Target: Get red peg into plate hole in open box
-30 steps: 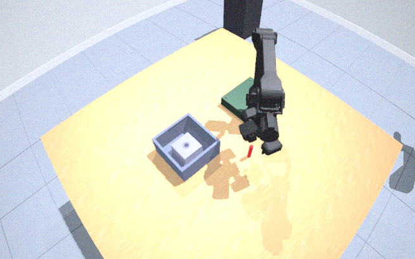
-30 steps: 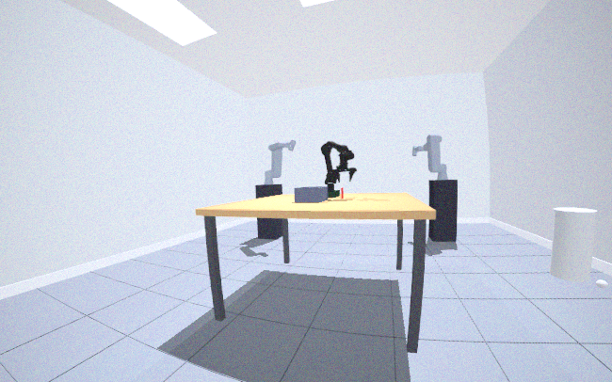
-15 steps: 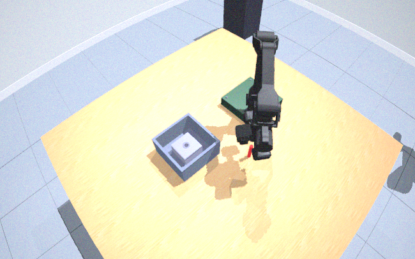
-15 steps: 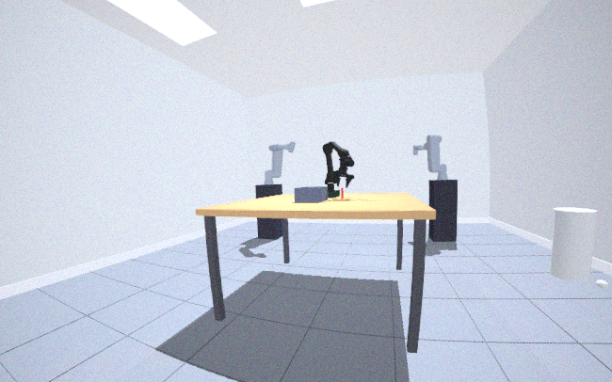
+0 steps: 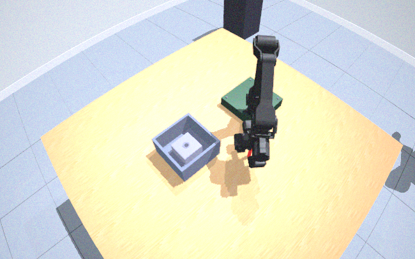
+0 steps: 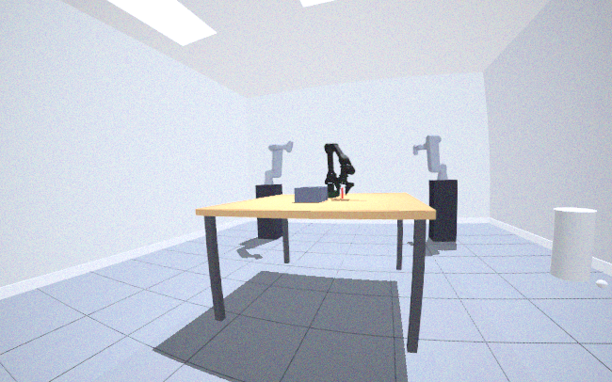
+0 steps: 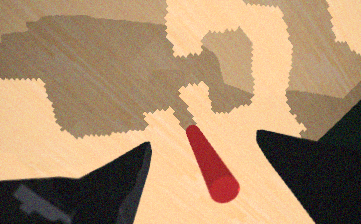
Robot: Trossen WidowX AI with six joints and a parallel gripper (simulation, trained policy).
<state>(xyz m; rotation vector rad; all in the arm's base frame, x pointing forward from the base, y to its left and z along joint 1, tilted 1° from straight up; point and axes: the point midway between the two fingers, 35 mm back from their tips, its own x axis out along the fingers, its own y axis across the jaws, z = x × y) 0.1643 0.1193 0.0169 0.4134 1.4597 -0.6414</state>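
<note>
My gripper tip is now 10 mm below the red peg. Round my gripper tip: blue-grey box 170 mm ahead, 190 mm to the right; plate 170 mm ahead, 190 mm to the right, 10 mm above.
</note>
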